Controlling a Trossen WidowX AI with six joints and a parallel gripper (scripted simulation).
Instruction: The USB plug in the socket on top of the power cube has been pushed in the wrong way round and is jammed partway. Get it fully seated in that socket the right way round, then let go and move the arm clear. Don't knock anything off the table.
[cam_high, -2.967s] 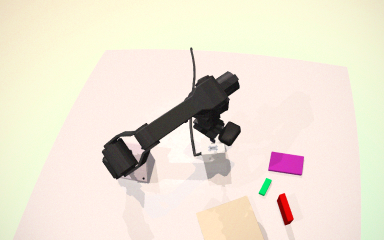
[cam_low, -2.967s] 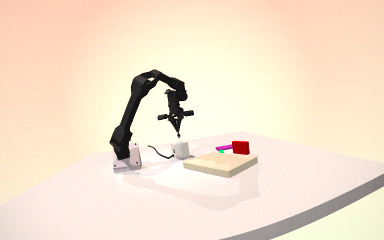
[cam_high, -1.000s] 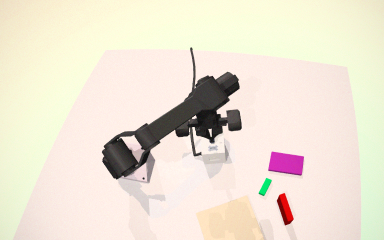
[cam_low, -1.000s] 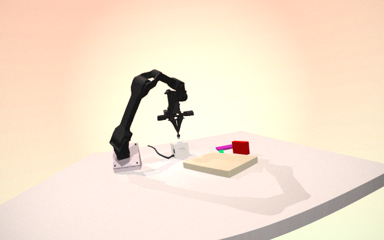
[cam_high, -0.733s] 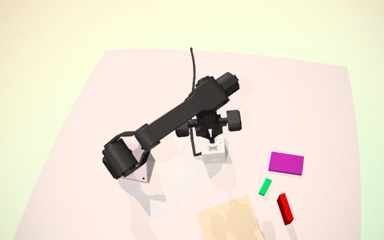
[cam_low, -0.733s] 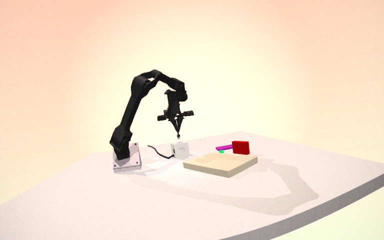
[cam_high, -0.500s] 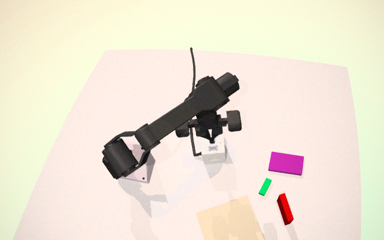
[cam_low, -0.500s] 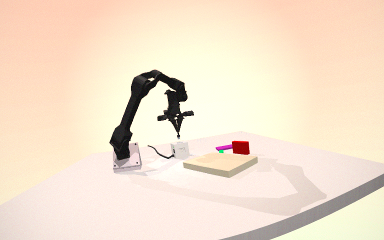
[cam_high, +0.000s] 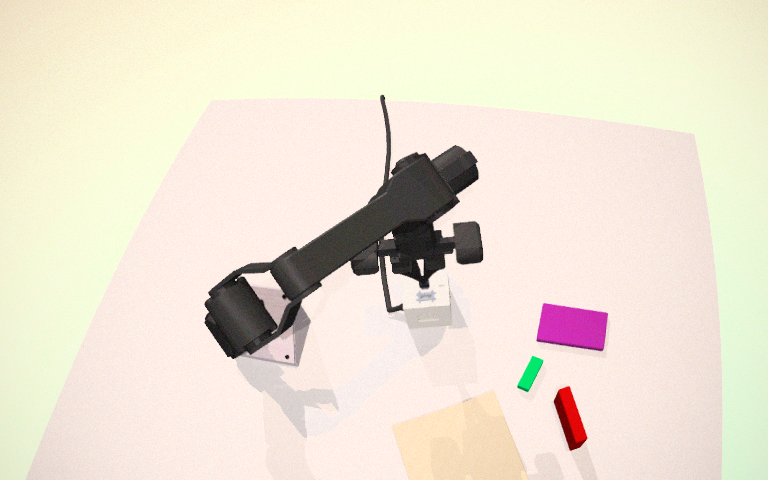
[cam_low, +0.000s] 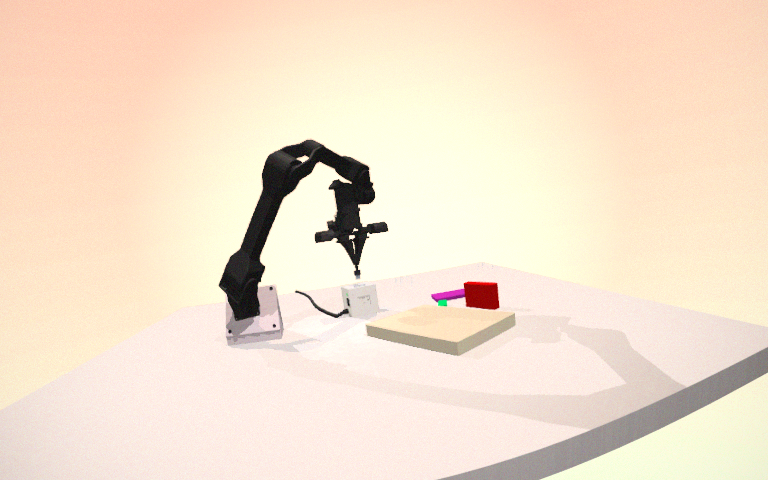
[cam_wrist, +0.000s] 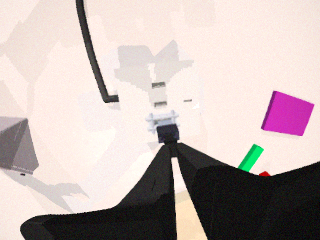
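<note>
The dark USB plug is 2 cm below my gripper tip. The rest, counted from my gripper tip: red block 24 cm ahead, 21 cm to the right, 10 cm below; then magenta flat block 26 cm ahead, 3 cm to the right, 13 cm below; then green block 18 cm ahead, 12 cm to the right, 13 cm below.
</note>
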